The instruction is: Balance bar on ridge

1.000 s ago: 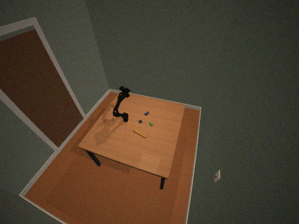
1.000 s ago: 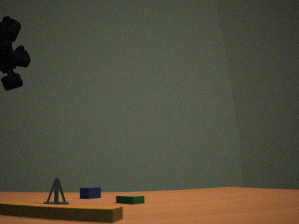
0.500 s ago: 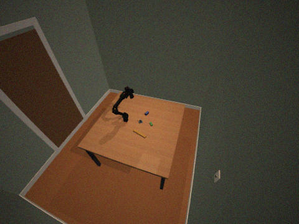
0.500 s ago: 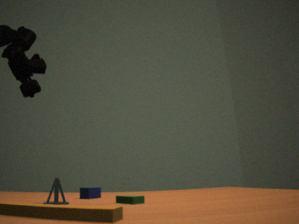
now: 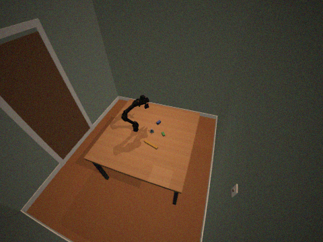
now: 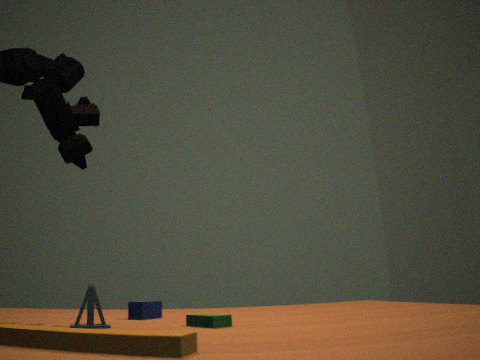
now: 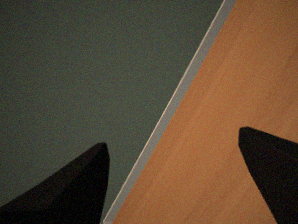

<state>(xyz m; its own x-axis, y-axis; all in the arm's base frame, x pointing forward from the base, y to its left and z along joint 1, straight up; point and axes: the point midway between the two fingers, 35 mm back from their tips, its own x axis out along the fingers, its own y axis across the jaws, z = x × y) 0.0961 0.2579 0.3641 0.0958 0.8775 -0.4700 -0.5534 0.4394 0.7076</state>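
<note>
Now: the yellow bar 460 mm to the right of my gripper tip, 340 mm below it and 210 mm ahead of it. From my gripper tip the other things lie so: blue block 330 mm below, 180 mm ahead, 50 mm to the right; then green block 340 mm below, 310 mm ahead, 240 mm to the right.
</note>
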